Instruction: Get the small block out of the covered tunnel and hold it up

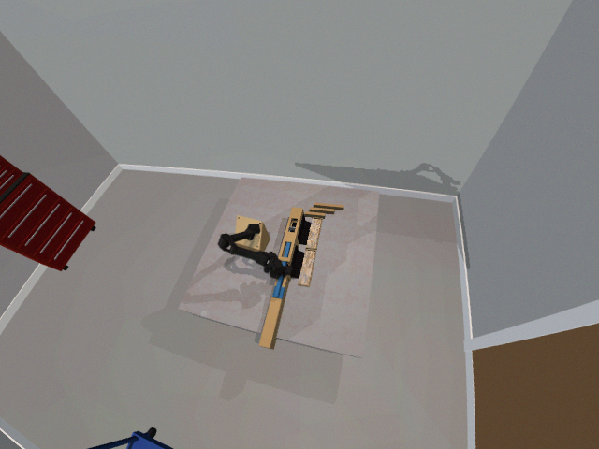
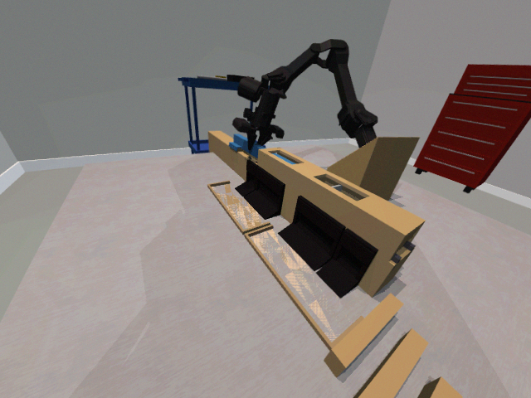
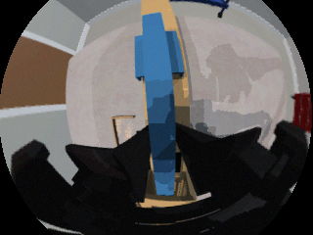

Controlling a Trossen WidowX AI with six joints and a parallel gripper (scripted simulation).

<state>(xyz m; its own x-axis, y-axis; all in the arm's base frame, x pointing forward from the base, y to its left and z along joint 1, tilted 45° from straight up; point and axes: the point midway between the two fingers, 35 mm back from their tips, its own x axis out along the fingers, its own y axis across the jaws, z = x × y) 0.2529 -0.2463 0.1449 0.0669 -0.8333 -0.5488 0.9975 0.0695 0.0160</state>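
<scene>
The tan covered tunnel is 8 cm to the left of my gripper tip, 5 cm below it and 2 cm ahead of it.
</scene>
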